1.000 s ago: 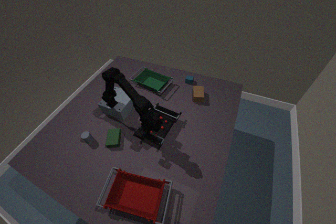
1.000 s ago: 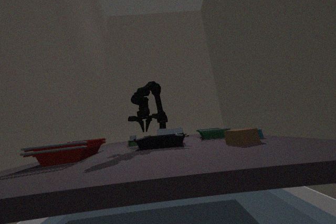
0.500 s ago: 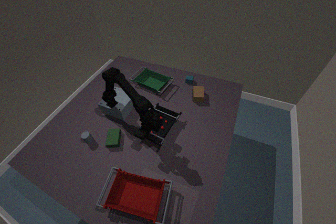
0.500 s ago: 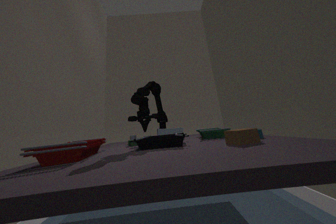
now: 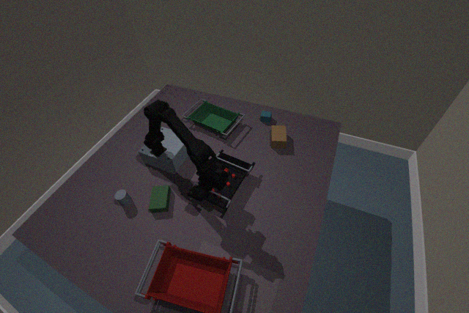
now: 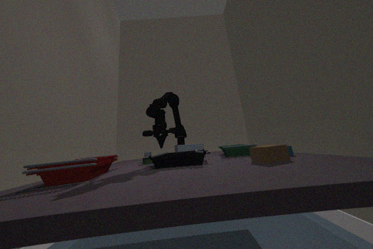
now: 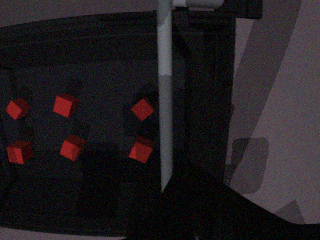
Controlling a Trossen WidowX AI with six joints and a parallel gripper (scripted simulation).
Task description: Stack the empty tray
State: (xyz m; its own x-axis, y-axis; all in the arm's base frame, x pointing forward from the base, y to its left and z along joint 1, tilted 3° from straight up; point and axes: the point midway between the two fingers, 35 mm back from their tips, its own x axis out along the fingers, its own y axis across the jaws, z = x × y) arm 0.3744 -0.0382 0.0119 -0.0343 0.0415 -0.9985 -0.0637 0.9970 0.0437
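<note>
Now: the green tray 320 mm behind my gripper tip, 430 mm to the left of it and 50 mm below it. Round my gripper tip: orange block 90 mm ahead, 500 mm to the left, 60 mm below; then grey cylinder 360 mm behind, 240 mm to the right, 60 mm below; then green block 210 mm behind, 140 mm to the right, 70 mm below.
</note>
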